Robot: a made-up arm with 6 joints. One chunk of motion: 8 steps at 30 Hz.
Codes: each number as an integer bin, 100 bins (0 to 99) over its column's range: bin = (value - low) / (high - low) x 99, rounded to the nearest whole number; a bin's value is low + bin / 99 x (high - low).
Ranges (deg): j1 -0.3..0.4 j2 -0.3..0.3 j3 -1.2..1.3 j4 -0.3..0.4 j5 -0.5..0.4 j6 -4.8..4
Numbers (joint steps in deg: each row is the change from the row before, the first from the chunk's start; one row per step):
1: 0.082 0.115 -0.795 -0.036 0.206 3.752
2: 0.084 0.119 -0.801 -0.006 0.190 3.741
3: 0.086 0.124 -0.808 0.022 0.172 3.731
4: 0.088 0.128 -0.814 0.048 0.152 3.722
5: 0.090 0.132 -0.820 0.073 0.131 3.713
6: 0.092 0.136 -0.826 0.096 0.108 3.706
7: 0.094 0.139 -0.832 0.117 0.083 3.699
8: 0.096 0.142 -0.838 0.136 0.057 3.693
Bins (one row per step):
1: 54 68 16 37 78 96
2: 54 69 16 42 76 96
3: 55 70 16 46 74 96
4: 55 71 15 49 72 96
5: 55 71 15 53 69 96
6: 55 72 15 56 67 96
7: 56 72 15 59 64 96
8: 56 73 14 62 61 96

